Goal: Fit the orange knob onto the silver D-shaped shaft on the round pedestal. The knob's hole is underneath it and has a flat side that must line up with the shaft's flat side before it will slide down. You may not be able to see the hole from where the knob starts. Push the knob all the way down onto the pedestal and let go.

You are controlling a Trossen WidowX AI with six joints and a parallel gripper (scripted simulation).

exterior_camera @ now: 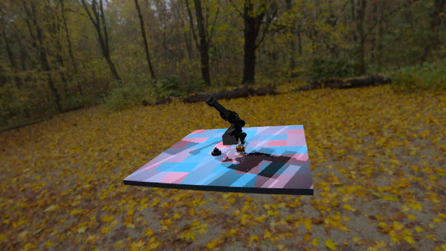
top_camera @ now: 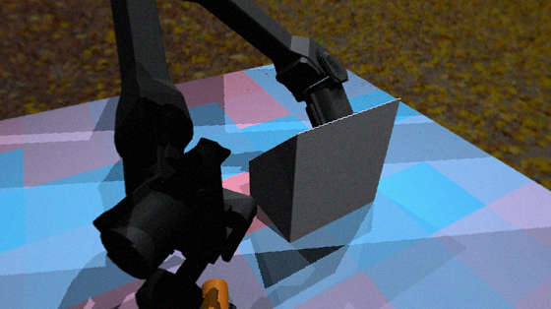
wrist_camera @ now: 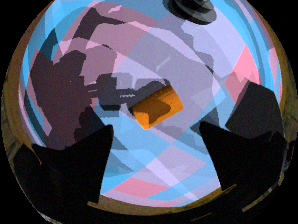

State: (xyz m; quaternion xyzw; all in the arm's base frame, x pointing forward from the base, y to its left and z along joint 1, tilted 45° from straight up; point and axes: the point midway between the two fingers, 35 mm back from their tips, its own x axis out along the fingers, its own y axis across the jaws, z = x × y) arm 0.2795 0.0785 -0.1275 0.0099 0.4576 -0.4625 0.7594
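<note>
Right now the orange knob is 1 cm to the left of my gripper tip and 5 cm below it. The rest, counted from my gripper tip: round pedestal 8 cm ahead, 19 cm to the right, 4 cm below.
</note>
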